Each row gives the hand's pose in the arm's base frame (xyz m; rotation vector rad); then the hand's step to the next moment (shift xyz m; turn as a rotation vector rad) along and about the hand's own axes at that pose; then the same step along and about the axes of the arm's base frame.
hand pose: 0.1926 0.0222 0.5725 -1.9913 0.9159 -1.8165
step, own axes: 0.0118 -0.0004 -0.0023 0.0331 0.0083 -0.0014
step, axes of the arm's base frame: -0.0021 -0.0066 0.0098 -0.0034 -0.0267 0.0210
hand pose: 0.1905 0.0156 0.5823 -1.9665 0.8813 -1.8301
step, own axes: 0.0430 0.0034 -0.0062 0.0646 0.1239 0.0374
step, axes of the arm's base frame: -0.0071 -0.0283 0.0324 0.0084 -0.1413 -0.0299
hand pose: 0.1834 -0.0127 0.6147 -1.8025 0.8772 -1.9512
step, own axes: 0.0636 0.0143 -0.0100 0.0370 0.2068 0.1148
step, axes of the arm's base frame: -0.0206 -0.0486 0.0395 0.0749 -0.2022 -0.1040
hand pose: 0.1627 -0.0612 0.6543 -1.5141 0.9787 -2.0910
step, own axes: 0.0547 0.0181 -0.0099 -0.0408 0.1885 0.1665
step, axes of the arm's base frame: -0.0300 -0.0452 0.0218 0.1519 -0.1548 -0.1337
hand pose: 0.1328 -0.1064 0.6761 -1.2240 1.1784 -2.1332
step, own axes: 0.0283 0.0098 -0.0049 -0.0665 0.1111 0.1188
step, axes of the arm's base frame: -0.0197 -0.0226 0.0047 0.1295 -0.0718 -0.0947
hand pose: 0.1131 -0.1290 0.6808 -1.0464 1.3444 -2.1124
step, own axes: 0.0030 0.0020 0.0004 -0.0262 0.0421 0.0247
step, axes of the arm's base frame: -0.0017 -0.0032 -0.0006 0.0339 -0.0148 -0.0413
